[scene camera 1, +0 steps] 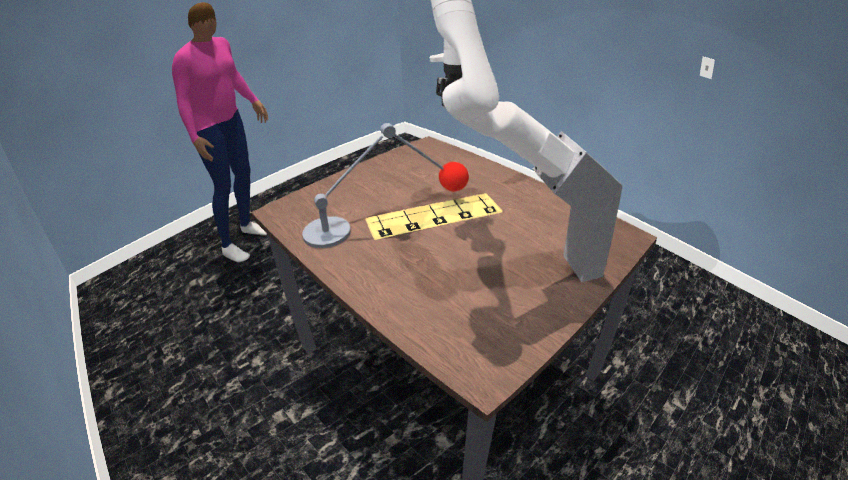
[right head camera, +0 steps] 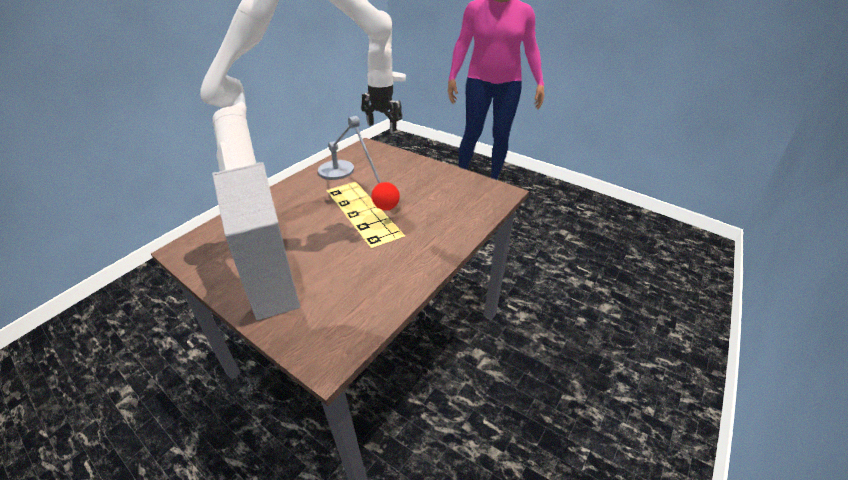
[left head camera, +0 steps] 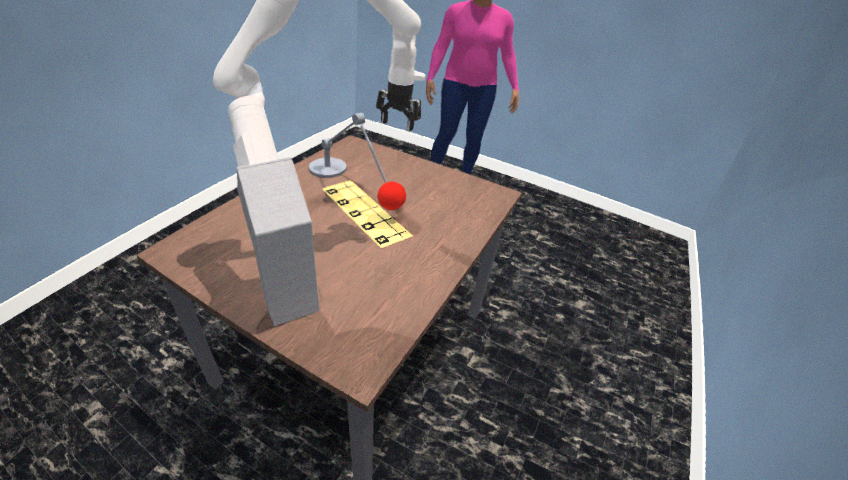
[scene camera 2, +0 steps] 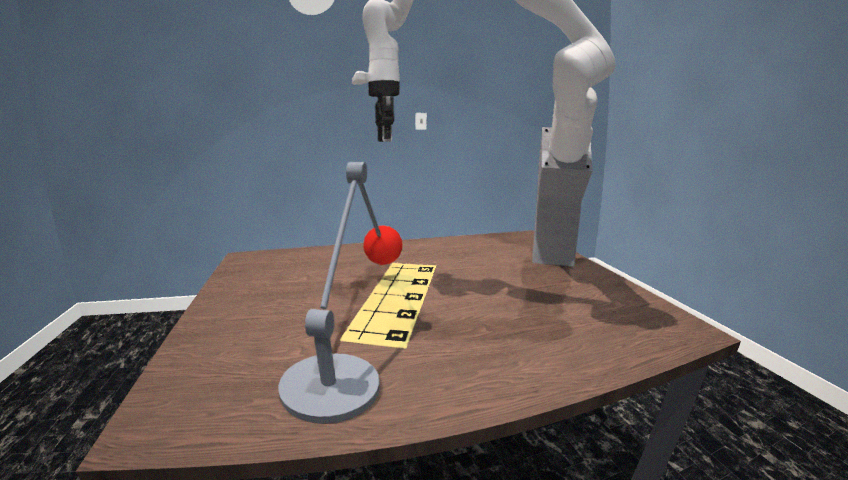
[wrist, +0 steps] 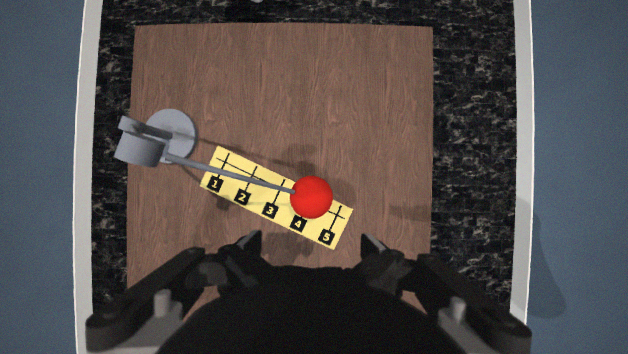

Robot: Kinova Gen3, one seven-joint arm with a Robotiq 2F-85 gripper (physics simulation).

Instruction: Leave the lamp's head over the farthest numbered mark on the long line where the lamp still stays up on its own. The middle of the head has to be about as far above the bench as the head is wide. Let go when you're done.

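Frame: origin at the arm's base, x back, y left, z down, level; metres.
Seen in the pictures: gripper, fingertip midpoint: [right head camera: 381,128] [left head camera: 396,127] [scene camera 2: 384,141] [wrist: 311,243]; arm's base at its link origin: [scene camera 1: 558,160] [right head camera: 241,178] [left head camera: 263,173] [scene camera 2: 566,148].
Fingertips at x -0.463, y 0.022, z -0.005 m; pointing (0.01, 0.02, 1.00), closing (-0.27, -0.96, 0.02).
Note:
Offsets run from my fingertips to a thing's top centre. "spot": to the spot under its first point. Level surfaces: height alone.
The lamp's red ball head {spot: dx +0.021, dy -0.020, dz +0.234 m} [left head camera: 391,195] [right head camera: 385,196] [scene camera 1: 453,176] [scene camera 2: 382,245] [wrist: 311,197] hangs above the bench on the thin upper arm, with a gap beneath it. In the wrist view it covers the crossing of mark 4, while mark 5 shows beside it; its exact height is hard to tell. The grey lamp base {spot: dx -0.012, dy +0.418, dz +0.344 m} [scene camera 1: 339,230] [scene camera 2: 297,392] [wrist: 182,135] rests flat beyond the mark 1 end of the yellow strip {dx +0.036, dy +0.107, dz +0.357 m} [scene camera 1: 422,215] [wrist: 257,200]. My gripper [left head camera: 397,123] [right head camera: 382,124] [scene camera 2: 384,139] [wrist: 311,243] is open and empty, high above the bench and apart from the lamp.
The lamp's elbow joint {spot: dx -0.010, dy +0.208, dz +0.041 m} [left head camera: 358,118] [scene camera 1: 387,130] [scene camera 2: 356,172] is its highest part, below my fingertips in the scene camera 2 view. The grey arm pedestal [left head camera: 285,261] [scene camera 1: 589,220] stands on the wooden bench {dz +0.358 m} [left head camera: 368,362]. A person in pink [left head camera: 479,47] [scene camera 1: 205,83] stands beyond the bench.

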